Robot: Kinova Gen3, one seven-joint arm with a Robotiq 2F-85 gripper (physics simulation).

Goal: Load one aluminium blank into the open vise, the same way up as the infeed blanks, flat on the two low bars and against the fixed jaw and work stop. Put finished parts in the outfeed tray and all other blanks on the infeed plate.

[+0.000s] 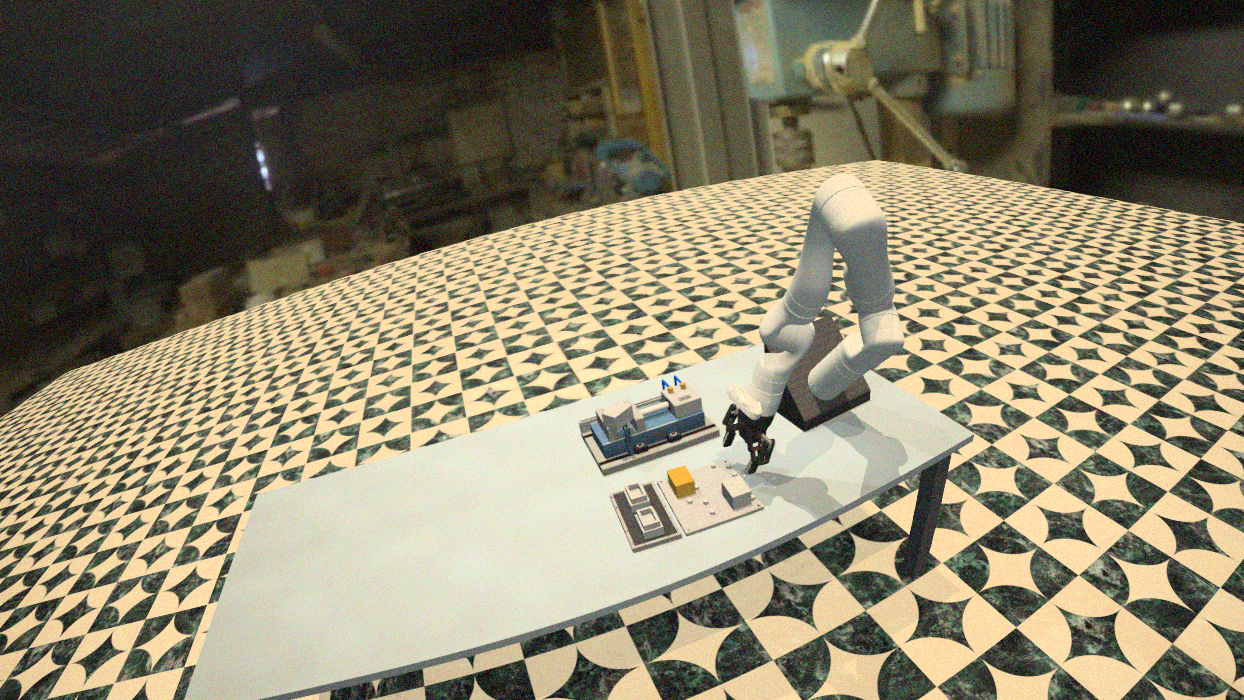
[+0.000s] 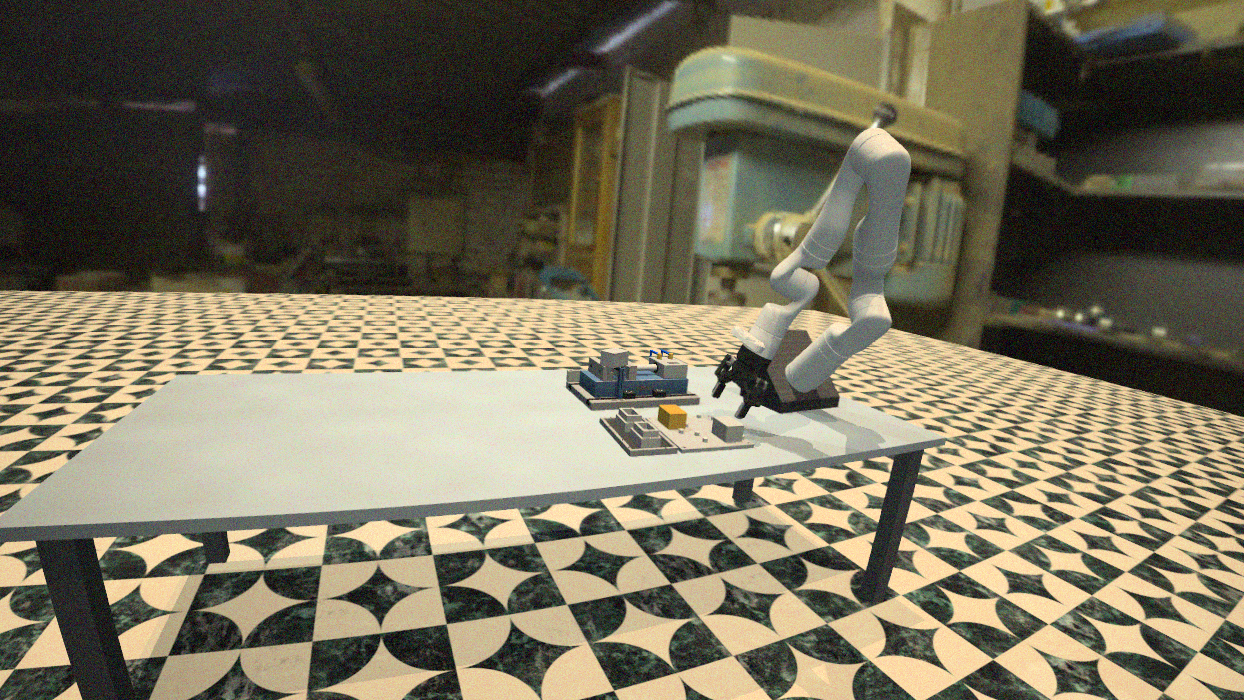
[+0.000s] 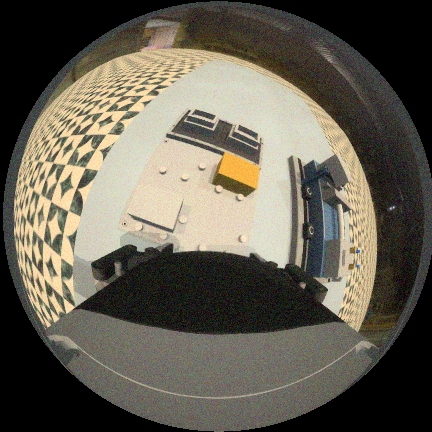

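Where they show: gripper, fingertip midpoint: [image 1: 737, 459] [image 2: 725, 407]; arm's base, origin of the base link: [image 1: 823, 383] [image 2: 798, 378].
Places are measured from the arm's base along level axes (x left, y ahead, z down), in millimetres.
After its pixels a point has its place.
My gripper [image 1: 744, 452] {z 30, x 135, y 306 mm} [image 2: 730, 402] {z 30, x 135, y 306 mm} [image 3: 210, 257] {z 30, x 135, y 306 mm} is open and empty, above the table beside the near end of the infeed plate [image 1: 695, 524] {z 69, x 247, y 449 mm} [image 2: 692, 444] {z 69, x 243, y 441 mm} [image 3: 215, 215] {z 69, x 133, y 367 mm}. A grey aluminium blank [image 1: 736, 494] {z 34, x 238, y 355 mm} [image 2: 728, 428] {z 38, x 244, y 362 mm} [image 3: 156, 207] {z 34, x 209, y 341 mm} lies flat on this pegged plate. An orange block [image 1: 681, 481] {z 34, x 144, y 439 mm} [image 2: 672, 416] {z 40, x 153, y 448 mm} [image 3: 237, 172] {z 34, x 127, y 426 mm} stands there too, near the outfeed tray. The dark outfeed tray [image 1: 628, 524] {z 71, x 184, y 572 mm} [image 3: 215, 137] {z 71, x 174, y 518 mm} holds two stepped grey parts [image 1: 648, 522] {z 51, x 218, y 536 mm} [image 2: 643, 435] {z 46, x 239, y 549 mm} [image 3: 245, 135] {z 36, x 127, y 520 mm}. The blue vise [image 1: 669, 428] {z 31, x -58, y 398 mm} [image 2: 643, 383] {z 26, x -55, y 435 mm} [image 3: 315, 225] {z 37, x -57, y 404 mm} has grey blocks at both ends; its low bars are not distinguishable.
Blue-tipped nozzles [image 1: 671, 383] {z -34, x -136, y 359 mm} [image 2: 662, 354] {z -19, x -185, y 331 mm} [image 3: 355, 266] {z -31, x -158, y 328 mm} rise from one vise end block. A rail-edged base [image 1: 652, 450] {z 57, x -28, y 454 mm} [image 2: 639, 403] {z 66, x -18, y 456 mm} [image 3: 295, 215] {z 64, x -21, y 420 mm} lies under the vise. The table's front edge [image 1: 661, 592] {z 92, x 374, y 563 mm} runs beyond the infeed plate and outfeed tray.
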